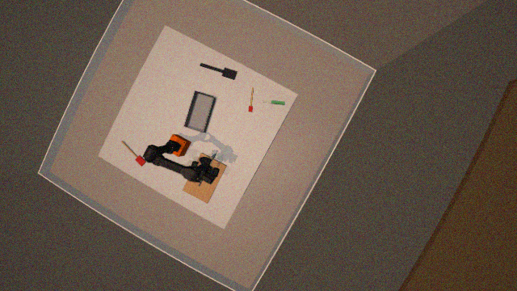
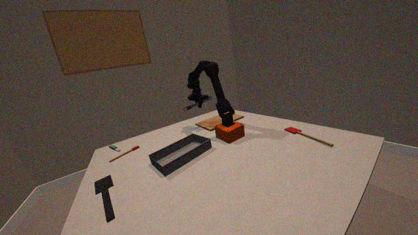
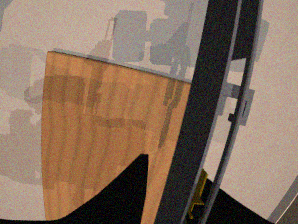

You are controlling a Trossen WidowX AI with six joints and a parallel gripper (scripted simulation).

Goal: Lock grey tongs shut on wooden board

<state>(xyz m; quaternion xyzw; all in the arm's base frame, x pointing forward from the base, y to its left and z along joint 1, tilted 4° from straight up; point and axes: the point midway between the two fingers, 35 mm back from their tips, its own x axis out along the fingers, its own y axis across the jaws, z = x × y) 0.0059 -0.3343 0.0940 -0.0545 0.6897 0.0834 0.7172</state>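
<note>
Right now the wooden board is 15 cm below my gripper tip, 15 cm behind it and 3 cm to the left of it. Also, from my gripper tip: red-headed spatula 66 cm to the left, 27 cm behind, 15 cm below; red-tipped stick 59 cm ahead, 15 cm below, 2 cm to the right; roasting tin 32 cm ahead, 31 cm to the left, 13 cm below.
</note>
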